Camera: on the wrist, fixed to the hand. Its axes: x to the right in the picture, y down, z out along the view.
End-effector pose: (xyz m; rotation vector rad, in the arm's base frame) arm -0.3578 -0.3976 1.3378 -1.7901 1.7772 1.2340
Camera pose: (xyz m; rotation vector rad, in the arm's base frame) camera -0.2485 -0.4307 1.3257 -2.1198 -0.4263 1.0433
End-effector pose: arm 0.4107 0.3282 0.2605 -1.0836 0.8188 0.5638
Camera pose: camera 0.4772 0.2398 0.2910 -1.6650 -0.6462 -0.4523
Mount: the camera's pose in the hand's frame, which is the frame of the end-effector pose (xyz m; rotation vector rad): 0.0134 -0.1000 -0.0548 -0.5307 -0.3439 -1.6072
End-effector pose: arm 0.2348 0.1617 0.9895 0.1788 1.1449 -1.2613
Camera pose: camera 0.1208 0.1526 0.9991 -1.5810 1.2069 -2.0923
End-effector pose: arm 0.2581 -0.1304 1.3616 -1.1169 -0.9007 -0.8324
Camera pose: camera 0.1833 -0.2081 1.4010 -0.7950 -1.9701 -2.3134
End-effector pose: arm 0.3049 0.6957 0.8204 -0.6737 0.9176 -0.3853
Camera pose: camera 0.2646 0.5946 0.8570 -1.8511 -0.0664 -1.3982
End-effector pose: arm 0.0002 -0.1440 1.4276 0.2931 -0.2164 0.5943
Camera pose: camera 0.0751 -0.1978 1.3593 -0.0152 -0.3762 -1.1062
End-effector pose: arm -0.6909 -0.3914 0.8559 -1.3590 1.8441 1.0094
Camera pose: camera -0.6008 -0.4625 0.8515 -2.0799 -0.1159 0.6602
